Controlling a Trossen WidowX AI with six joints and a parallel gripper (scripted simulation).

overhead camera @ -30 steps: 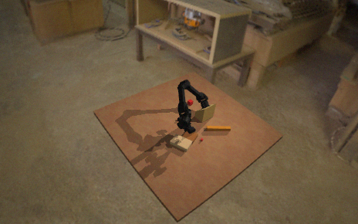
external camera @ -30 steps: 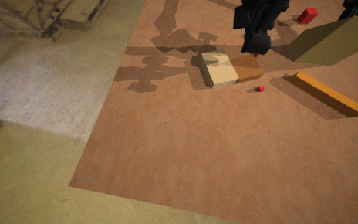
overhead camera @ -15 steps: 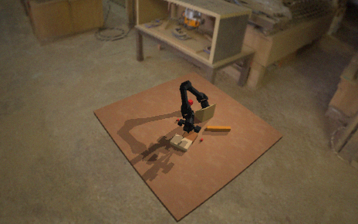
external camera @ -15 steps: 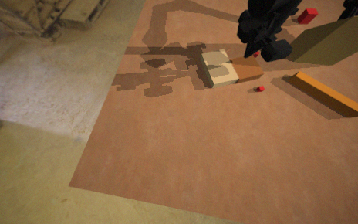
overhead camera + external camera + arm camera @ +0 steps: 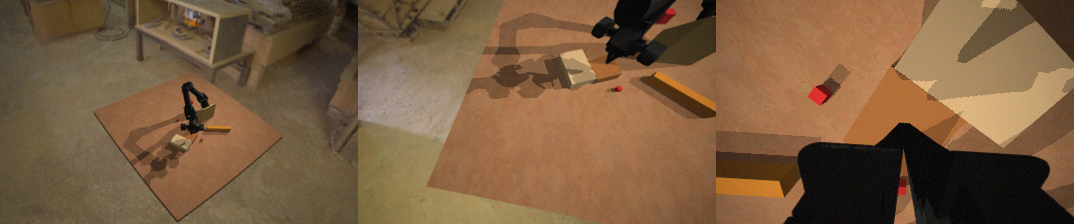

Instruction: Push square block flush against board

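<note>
Now: gripper tip 50 mm above the brown square block, 20 mm to the left of it and 10 mm past it. The rest, counted from my gripper tip: cream rectangular block (90 mm ahead, 50 mm below, 10 mm to the right); orange long bar (290 mm behind, 60 mm to the left, 50 mm below).
</note>
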